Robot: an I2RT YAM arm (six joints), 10 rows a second.
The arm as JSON. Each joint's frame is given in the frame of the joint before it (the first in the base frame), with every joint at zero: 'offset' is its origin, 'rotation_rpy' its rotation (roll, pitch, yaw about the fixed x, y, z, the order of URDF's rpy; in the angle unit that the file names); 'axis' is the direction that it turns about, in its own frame. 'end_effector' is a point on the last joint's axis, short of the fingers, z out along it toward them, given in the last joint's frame.
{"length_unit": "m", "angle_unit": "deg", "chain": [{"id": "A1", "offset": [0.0, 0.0, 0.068], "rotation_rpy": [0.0, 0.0, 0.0], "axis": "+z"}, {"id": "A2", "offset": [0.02, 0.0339, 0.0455], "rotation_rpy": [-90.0, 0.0, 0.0], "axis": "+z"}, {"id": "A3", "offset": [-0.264, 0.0, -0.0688], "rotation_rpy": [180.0, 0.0, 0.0], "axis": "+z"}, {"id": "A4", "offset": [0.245, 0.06, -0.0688], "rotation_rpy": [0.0, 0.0, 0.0], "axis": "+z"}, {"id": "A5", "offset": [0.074, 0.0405, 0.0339], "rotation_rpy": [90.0, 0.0, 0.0], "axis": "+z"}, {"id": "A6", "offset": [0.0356, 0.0, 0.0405], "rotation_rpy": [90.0, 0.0, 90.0], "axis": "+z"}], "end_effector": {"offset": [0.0, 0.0, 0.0], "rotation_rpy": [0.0, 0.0, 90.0]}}
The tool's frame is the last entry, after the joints.
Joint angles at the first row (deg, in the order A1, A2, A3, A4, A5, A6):
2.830 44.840 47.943 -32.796 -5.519 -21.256
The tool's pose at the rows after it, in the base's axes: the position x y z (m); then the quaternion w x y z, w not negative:
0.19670, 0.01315, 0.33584, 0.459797, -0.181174, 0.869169, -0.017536
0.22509, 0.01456, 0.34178, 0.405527, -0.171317, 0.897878, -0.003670
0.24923, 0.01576, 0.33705, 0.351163, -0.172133, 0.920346, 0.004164
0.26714, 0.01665, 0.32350, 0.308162, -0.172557, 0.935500, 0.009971
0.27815, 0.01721, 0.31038, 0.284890, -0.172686, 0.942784, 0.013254
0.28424, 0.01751, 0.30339, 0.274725, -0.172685, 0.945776, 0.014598
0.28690, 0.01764, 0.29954, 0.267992, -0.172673, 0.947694, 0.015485
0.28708, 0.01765, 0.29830, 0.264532, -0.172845, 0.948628, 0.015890
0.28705, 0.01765, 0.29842, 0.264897, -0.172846, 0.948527, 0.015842
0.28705, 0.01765, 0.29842, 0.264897, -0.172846, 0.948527, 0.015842
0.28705, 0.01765, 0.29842, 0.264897, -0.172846, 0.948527, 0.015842
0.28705, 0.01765, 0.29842, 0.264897, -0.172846, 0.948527, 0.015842
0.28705, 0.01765, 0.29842, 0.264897, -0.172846, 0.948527, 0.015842
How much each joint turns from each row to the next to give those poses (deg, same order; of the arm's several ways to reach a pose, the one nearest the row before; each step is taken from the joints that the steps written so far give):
-0.001 9.464 9.026 -5.267 -0.001 3.387
0.002 8.982 7.781 -5.792 0.002 1.532
-0.001 7.366 5.268 -4.701 -0.023 0.042
0.001 5.202 1.902 -1.966 0.000 0.001
0.000 3.017 0.000 0.197 -0.021 0.000
0.000 1.617 0.000 0.394 0.000 0.000
0.000 0.810 -0.022 0.021 -0.001 0.000
0.000 0.174 -0.044 -0.197 0.001 -0.022
0.000 -0.021 0.000 0.023 0.000 0.000
0.000 0.000 0.000 0.000 0.000 0.000
0.000 0.000 0.000 0.000 0.000 0.000
0.000 0.000 0.000 0.000 0.000 0.000
0.000 0.000 0.000 0.000 0.000 0.000

